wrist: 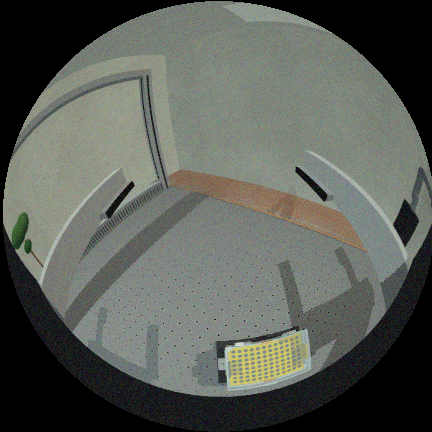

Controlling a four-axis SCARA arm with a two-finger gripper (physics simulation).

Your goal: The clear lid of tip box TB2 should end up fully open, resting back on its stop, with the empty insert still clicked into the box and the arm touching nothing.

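Places are measured from the arm's base along level axes (x ahead, y left, z up), in metres.
Pixels of known places: gripper, between the fingertips: (pixel 210 160).
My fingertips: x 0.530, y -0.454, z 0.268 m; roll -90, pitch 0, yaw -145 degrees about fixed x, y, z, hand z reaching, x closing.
Note:
Behind a point stands the place of what it marks.
A tip box (pixel 270 381) @[x 0.369, y -0.321, z 0.090 m] with a yellow insert (pixel 265 359) @[x 0.395, y -0.355, z 0.070 m] stands at the bottom of the wrist view, a little right of centre. The insert shows rows of round holes with no tips in them and sits level in the box. A clear lid (pixel 307 350) @[x 0.344, y -0.385, z 0.090 m] shows as a pale see-through edge around the insert; it looks closed over it, but its exact angle is hard to tell. No label can be read. My gripper (pixel 210 160) @[x 0.530, y -0.454, z 0.268 m] is open and empty, its two pale fingers with black pads far apart at left and right, away from the box.
The box stands by a black holder (pixel 221 375) @[x 0.428, y -0.285, z 0.021 m] on a grey perforated deck (pixel 220 285) @[x 0.545, y -0.458, z 0.013 m]. Dark shadows cross the deck. A brown wooden surface (pixel 230 191) lies beyond it. A large frame (pixel 156 125) @[x 1.003, y -0.723, z 0.309 m] and a green plant (pixel 20 231) show at left, a dark panel (pixel 405 222) at far right.

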